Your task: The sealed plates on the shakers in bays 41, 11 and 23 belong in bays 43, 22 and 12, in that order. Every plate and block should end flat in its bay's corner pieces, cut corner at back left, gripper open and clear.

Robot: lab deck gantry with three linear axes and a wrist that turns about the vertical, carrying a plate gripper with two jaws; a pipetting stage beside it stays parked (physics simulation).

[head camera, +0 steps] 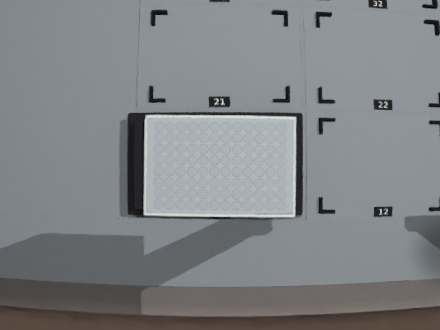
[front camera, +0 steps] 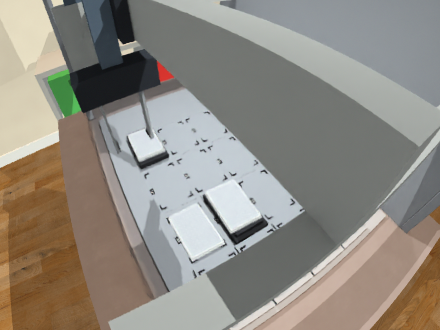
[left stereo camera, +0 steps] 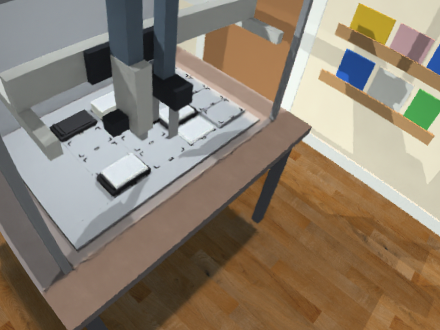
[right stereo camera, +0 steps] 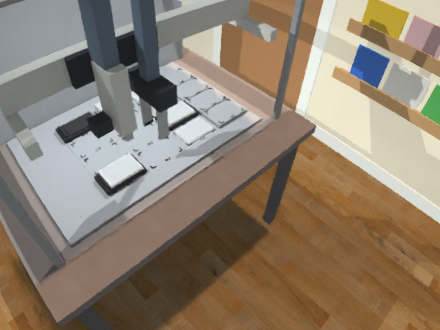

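A white sealed plate sits on a black shaker in bay 11. My gripper is open and empty, high above this plate. In the left stereo view the pipetting stage partly hides it. Another white plate sits on the bay 23 shaker. The shaker in bay 41 bears no plate. In the head view, no plate stands by the bay 12 label or the bay 22 label. Bay 43 is hidden in the front view.
A white plate lies flat in front of the bay 23 shaker. A pale block beside the bay 41 shaker is partly hidden by the parked pipetting stage. A wide grey beam covers the deck's right side in front view.
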